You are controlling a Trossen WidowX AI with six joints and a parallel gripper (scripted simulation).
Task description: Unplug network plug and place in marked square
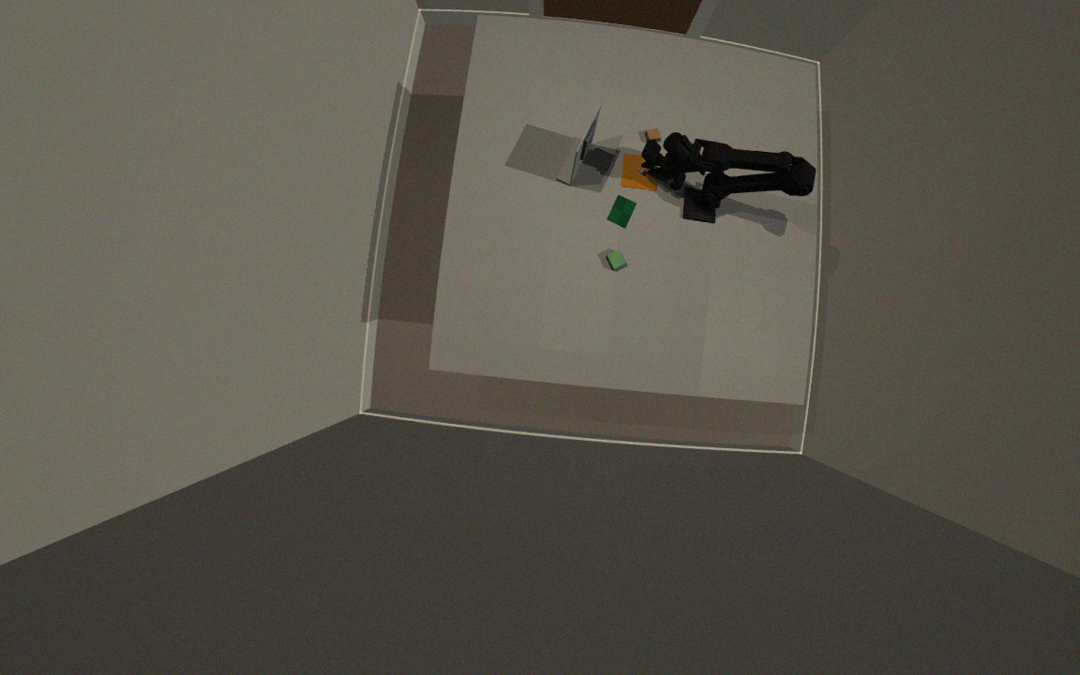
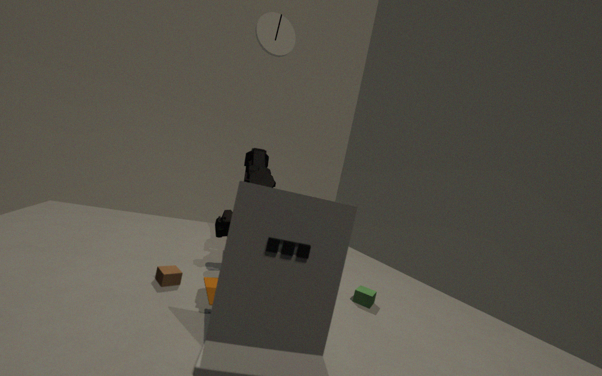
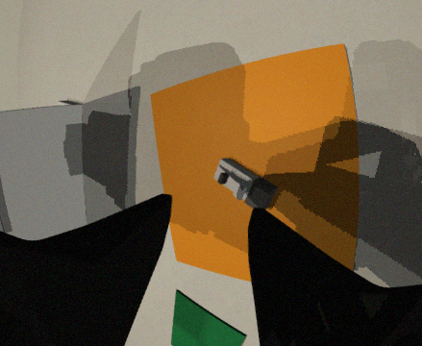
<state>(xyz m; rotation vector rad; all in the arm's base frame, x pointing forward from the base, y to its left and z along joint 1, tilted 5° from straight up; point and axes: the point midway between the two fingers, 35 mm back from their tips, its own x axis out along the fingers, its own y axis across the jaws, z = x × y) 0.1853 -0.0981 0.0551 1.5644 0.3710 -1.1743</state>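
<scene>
Now: the network plug 3 cm below my gripper tip and 1 cm to the right of it. Also, from my gripper tip: orange marked square (4 cm below, 1 cm ahead); then brown cube (13 cm to the right, 5 cm behind, 2 cm below); then dark green flat patch (13 cm to the left, 8 cm ahead, 4 cm below).
</scene>
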